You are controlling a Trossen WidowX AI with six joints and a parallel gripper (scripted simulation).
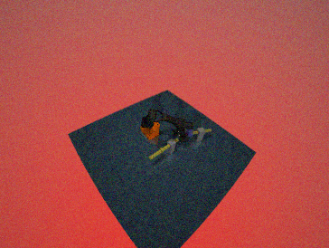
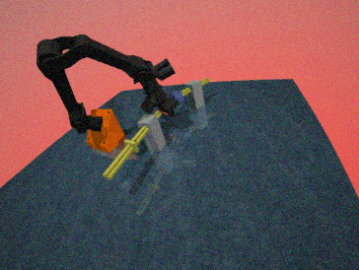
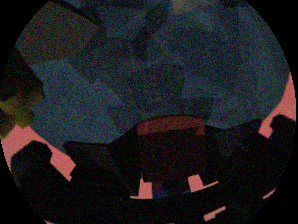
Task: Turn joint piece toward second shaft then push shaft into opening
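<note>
The red square joint piece lies 4 cm above my gripper tip and 1 cm to the right of it.
</note>
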